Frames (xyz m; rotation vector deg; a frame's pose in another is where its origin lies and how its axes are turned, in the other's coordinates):
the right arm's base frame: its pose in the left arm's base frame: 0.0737 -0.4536 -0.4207 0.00 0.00 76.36
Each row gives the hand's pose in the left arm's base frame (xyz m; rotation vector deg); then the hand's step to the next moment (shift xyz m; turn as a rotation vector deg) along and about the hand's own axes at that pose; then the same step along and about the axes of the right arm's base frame.
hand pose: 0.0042 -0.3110 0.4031 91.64 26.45 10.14
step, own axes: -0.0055 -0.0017 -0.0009 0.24 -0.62 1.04
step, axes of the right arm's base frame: -0.0026 0.0052 -0.0007 -0.71 -0.69 -0.74
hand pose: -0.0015 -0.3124 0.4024 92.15 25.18 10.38
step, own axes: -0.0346 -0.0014 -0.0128 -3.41 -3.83 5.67
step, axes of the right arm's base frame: -0.0101 0.0352 0.0049 -6.63 0.07 -3.80
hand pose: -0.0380 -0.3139 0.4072 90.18 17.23 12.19
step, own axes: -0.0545 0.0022 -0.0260 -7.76 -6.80 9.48
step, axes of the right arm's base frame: -0.0072 0.0597 0.0057 -12.19 1.88 -6.65
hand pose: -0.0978 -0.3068 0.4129 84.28 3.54 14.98
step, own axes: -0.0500 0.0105 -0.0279 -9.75 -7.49 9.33
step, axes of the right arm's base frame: 0.0038 0.0581 0.0016 -12.95 3.61 -7.58
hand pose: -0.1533 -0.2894 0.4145 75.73 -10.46 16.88
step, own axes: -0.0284 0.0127 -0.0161 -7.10 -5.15 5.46
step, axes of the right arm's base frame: 0.0074 0.0342 -0.0006 -8.14 3.09 -5.56
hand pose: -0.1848 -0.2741 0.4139 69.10 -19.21 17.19
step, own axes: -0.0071 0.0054 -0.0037 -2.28 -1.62 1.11
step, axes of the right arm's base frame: 0.0028 0.0092 0.0005 -2.00 1.09 -1.96
